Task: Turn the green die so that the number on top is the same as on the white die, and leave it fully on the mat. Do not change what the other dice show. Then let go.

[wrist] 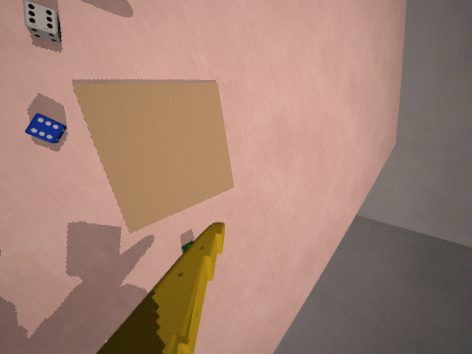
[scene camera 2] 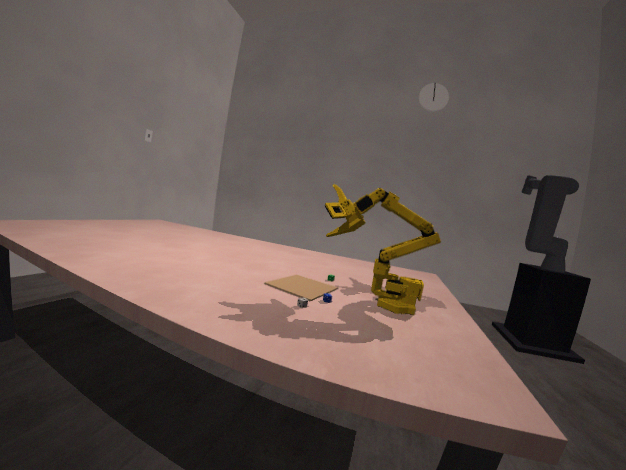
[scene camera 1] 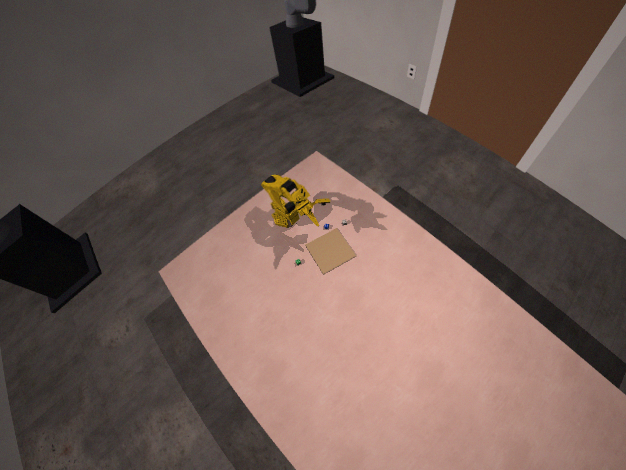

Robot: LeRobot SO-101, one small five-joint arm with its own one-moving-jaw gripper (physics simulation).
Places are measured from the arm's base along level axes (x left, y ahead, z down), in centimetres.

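Pixels of known places: hand at its tool point: [wrist: 223, 234] [scene camera 2: 327, 234] [scene camera 1: 317, 225]; arm's base at its link origin: [scene camera 2: 388, 303] [scene camera 1: 289, 219].
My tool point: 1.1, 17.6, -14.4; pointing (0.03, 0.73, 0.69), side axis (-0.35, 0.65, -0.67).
Ahead of a thing's pixels: the offset from my tool point to its top centre, as dx, dy, dz. Level surfaces: height alone.
The green die {-11.0, -0.4, +12.8} [scene camera 1: 298, 262] [scene camera 2: 331, 277] [wrist: 187, 246] lies on the table off the mat; in the wrist view the jaw hides most of it, and its top number cannot be read. The white die {+13.2, -0.3, +12.8} [scene camera 1: 344, 222] [scene camera 2: 302, 302] [wrist: 42, 18] lies off the mat, with six pips on its upper face. The tan mat {+0.9, +4.3, +14.0} [scene camera 1: 331, 251] [scene camera 2: 301, 286] [wrist: 155, 140] lies flat with no die on it. My gripper [scene camera 1: 323, 212] [scene camera 2: 331, 210] is fully open and empty, high above the table. One notched jaw [wrist: 192, 272] shows in the wrist view.
The blue die {+6.9, -3.9, +12.8} [scene camera 1: 326, 226] [scene camera 2: 327, 297] [wrist: 46, 128] shows six pips on top and lies beside the mat, near the white die. The pink table {dz +14.4} [scene camera 1: 404, 323] [scene camera 2: 176, 268] [wrist: 300, 110] has its edge at the right of the wrist view. Arm shadows fall on it.
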